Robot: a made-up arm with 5 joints.
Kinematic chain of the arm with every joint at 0, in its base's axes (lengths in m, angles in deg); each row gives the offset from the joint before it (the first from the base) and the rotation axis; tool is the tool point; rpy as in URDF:
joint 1: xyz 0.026 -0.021 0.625 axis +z
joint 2: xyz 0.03 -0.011 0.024 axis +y
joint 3: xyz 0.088 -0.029 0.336 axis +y
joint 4: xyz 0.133 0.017 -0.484 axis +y
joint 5: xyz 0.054 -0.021 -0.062 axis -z
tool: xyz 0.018 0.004 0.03 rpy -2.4 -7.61 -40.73
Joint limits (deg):
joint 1: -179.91..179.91
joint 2: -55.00..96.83
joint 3: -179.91..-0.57
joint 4: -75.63..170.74
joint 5: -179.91..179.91
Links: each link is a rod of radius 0.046 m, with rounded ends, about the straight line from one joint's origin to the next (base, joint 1, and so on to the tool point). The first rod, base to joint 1, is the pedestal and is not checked.
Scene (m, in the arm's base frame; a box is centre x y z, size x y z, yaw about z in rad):
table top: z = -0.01
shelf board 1: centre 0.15 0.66 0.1 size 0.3 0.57 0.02 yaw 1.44
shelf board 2: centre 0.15 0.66 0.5 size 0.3 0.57 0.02 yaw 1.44
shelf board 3: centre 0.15 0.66 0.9 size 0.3 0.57 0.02 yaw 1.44
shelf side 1: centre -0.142 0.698 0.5 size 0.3 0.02 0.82 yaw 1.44
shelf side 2: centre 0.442 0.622 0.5 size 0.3 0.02 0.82 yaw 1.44
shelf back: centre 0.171 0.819 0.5 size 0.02 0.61 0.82 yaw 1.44
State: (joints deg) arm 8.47 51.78 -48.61 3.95 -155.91
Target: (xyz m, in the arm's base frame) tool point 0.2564 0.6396 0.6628
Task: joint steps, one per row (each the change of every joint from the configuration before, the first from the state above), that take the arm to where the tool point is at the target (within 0.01 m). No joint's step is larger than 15 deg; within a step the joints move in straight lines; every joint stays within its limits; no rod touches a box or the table.
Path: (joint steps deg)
1: 12.00 -14.36 6.92 -1.04 0.26
2: 11.99 -14.36 6.92 -1.05 0.25
3: 12.00 -14.35 6.92 -1.04 0.26
4: 12.00 -14.36 6.92 -1.05 0.26
5: 12.00 -14.36 6.92 -1.04 0.26
6: 1.39 10.00 -12.00 0.75 0.11
7: 1.39 10.01 -12.00 0.75 0.11
8: 1.40 10.00 -11.99 0.75 0.12
9: 1.39 10.00 -12.00 0.75 0.11

